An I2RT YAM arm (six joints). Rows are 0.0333 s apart.
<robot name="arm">
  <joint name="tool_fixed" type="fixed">
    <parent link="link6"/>
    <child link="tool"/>
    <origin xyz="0 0 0" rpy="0 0 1.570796"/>
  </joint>
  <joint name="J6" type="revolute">
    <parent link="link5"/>
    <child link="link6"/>
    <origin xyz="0 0.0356 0.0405" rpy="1.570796 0 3.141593"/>
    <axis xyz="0 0 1"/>
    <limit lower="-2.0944" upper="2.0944"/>
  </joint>
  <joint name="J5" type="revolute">
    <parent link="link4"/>
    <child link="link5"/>
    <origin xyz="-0.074 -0.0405 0.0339" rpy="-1.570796 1.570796 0"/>
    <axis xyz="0 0 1"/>
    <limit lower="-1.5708" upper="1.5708"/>
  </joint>
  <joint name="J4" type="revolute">
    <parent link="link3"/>
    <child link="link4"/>
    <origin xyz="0.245 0.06 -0.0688" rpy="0 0 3.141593"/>
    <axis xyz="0 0 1"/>
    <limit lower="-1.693" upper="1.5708"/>
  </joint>
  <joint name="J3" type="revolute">
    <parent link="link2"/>
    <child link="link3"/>
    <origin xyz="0.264 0 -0.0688" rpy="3.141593 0 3.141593"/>
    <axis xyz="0 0 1"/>
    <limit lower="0" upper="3.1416"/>
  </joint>
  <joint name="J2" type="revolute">
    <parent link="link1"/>
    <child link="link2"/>
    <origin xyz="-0.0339 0.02 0.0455" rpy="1.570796 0 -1.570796"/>
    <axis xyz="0 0 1"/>
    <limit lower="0" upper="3.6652"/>
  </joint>
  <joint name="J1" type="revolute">
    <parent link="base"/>
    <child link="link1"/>
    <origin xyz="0 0 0.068" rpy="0 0 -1.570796"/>
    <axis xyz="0 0 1"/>
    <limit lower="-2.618" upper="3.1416"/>
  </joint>
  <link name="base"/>
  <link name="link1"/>
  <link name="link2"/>
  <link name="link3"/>
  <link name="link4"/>
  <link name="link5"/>
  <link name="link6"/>
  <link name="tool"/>
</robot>
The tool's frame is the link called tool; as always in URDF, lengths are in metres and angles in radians.
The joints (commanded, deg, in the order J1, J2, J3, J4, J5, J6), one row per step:
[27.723, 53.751, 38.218, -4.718, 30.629, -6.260]
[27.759, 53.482, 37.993, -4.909, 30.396, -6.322]
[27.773, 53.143, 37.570, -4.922, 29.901, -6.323]
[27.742, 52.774, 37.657, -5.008, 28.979, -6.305]
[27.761, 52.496, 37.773, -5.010, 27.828, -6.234]
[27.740, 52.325, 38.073, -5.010, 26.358, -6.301]
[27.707, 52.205, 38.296, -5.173, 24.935, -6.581]
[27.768, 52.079, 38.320, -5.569, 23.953, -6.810]
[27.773, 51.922, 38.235, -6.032, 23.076, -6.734]
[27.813, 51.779, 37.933, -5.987, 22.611, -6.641]
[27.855, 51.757, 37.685, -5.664, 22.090, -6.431]
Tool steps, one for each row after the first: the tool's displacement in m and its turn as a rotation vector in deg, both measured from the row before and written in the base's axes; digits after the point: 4 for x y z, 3 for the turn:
[-0.0010, -0.0002, -0.0008, -0.056, 0.172, 0.273]
[-0.0012, -0.0003, -0.0015, 0.107, 0.166, 0.478]
[-0.0009, 0.0000, 0.0015, 0.473, -0.179, 0.828]
[-0.0007, 0.0004, 0.0015, 0.597, -0.167, 1.080]
[-0.0003, 0.0007, 0.0023, 0.590, -0.188, 1.385]
[-0.0003, 0.0006, 0.0014, 0.230, 0.054, 1.394]
[-0.0007, 0.0005, -0.0002, -0.047, 0.360, 1.057]
[-0.0008, 0.0002, -0.0009, 0.149, 0.486, 0.808]
[-0.0006, 0.0001, -0.0013, 0.174, 0.180, 0.449]
[-0.0001, 0.0004, -0.0009, 0.400, 0.011, 0.467]

